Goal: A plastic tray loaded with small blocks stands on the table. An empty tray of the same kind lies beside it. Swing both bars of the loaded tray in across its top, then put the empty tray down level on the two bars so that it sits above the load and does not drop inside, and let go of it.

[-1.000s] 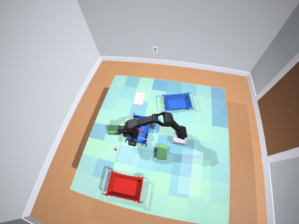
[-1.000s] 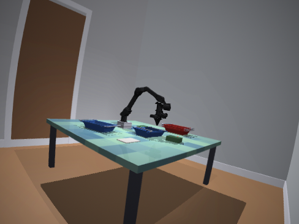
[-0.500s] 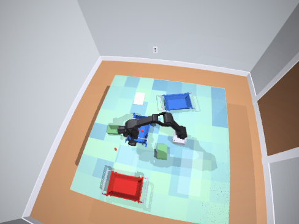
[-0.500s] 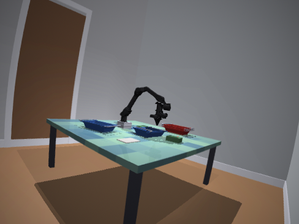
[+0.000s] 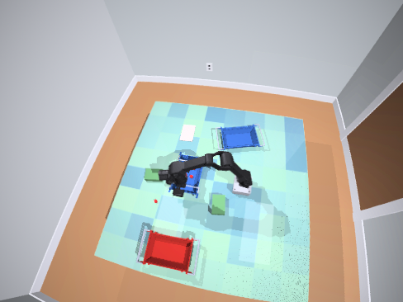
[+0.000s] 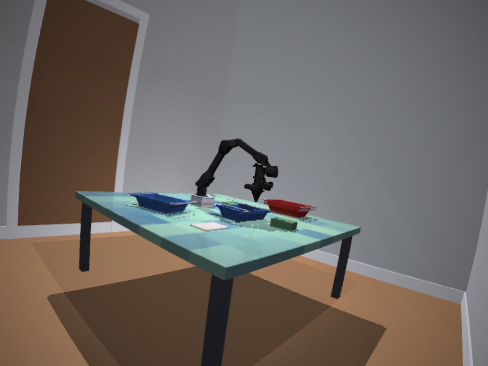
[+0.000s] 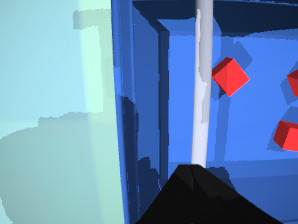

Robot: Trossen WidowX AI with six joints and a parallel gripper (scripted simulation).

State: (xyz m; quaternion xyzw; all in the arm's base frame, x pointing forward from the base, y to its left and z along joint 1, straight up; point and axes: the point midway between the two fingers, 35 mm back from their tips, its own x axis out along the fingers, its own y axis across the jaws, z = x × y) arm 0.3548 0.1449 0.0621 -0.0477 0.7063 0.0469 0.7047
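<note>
The blue tray lies 480 mm to the right of my gripper tip, 240 mm behind it and 50 mm below it. Also, from my gripper tip: small red block (160 mm ahead, 140 mm to the left, 80 mm below); then white flat plate (430 mm to the right, 160 mm ahead, 90 mm below).
</note>
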